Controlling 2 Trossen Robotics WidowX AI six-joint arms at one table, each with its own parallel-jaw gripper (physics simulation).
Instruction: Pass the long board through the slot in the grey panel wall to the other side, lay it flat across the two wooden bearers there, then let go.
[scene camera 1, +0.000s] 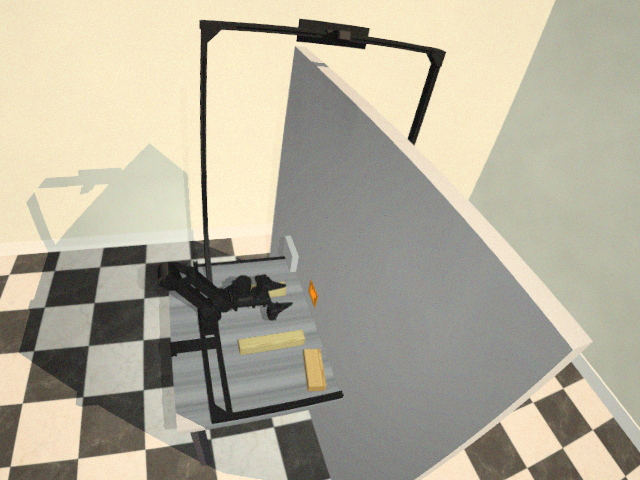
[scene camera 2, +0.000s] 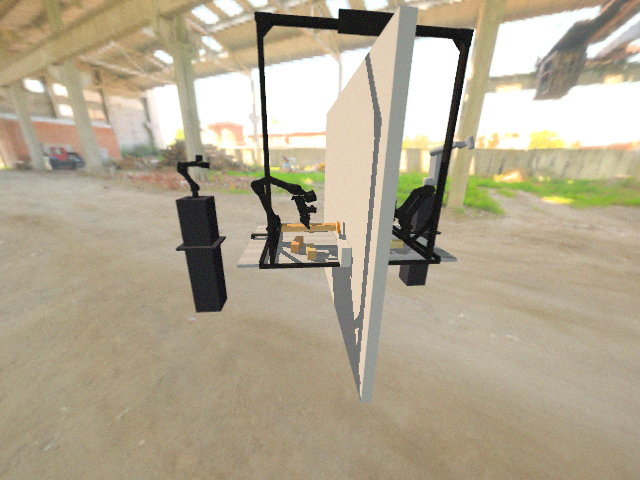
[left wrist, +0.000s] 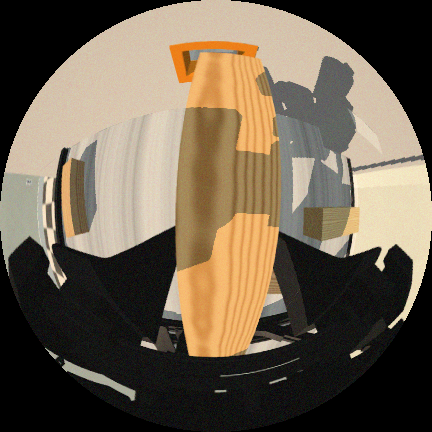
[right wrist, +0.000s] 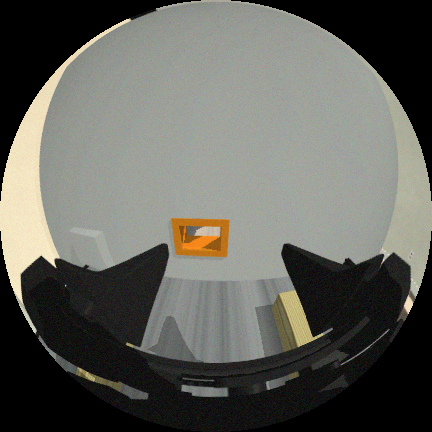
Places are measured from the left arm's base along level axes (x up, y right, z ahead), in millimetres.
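Pixels of known places: left gripper, between the fingertips: (scene camera 2: 309, 227) (left wrist: 224, 232); right gripper, between the fingertips: (scene camera 1: 289, 294) (right wrist: 227, 250); right arm's base, origin of its link: (scene camera 1: 208, 328) (scene camera 2: 404, 236).
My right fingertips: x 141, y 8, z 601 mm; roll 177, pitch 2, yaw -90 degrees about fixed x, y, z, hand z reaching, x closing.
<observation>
For each thing: its top centre in the pictures, then the offset to it from my right fingertips. "spot": a spot on its surface instead.
- long light-wood board, centre of its top: (left wrist: 228, 245) (scene camera 2: 308, 224) dx -31, dy +44, dz -364 mm
- orange-framed slot, a spot on its surface: (left wrist: 176, 62) (scene camera 2: 337, 225) spot: dx -54, dy -7, dz -170 mm
- tan block, centre of its top: (scene camera 1: 314, 367) dx -122, dy -262, dz -45 mm
The long light-wood board (scene camera 2: 323, 227) (left wrist: 210, 165) is level above the table on the left arm's side of the grey panel wall (scene camera 1: 372, 232) (scene camera 2: 351, 155) (right wrist: 220, 125). My left gripper (scene camera 2: 307, 226) (left wrist: 224, 232) is shut on it. In the left wrist view its far end overlaps the orange-framed slot (scene camera 1: 313, 294) (scene camera 2: 338, 226) (left wrist: 176, 62) (right wrist: 200, 222); whether it is inside, I cannot tell. The board does not show clearly through the slot in the right wrist view. My right gripper (scene camera 1: 287, 294) (right wrist: 227, 250) is open and empty, facing the panel. Two pale bearers (scene camera 1: 271, 342) (scene camera 1: 278, 290) lie there, one partly hidden.
A tan block (scene camera 1: 314, 369) lies near the panel on the right arm's side. Loose wood blocks (scene camera 2: 296, 243) (scene camera 2: 310, 252) lie on the left arm's side. A light grey upright piece (scene camera 1: 293, 254) (scene camera 2: 344, 253) stands against the panel. A black frame (scene camera 1: 204, 144) (scene camera 2: 263, 98) rises over the table.
</observation>
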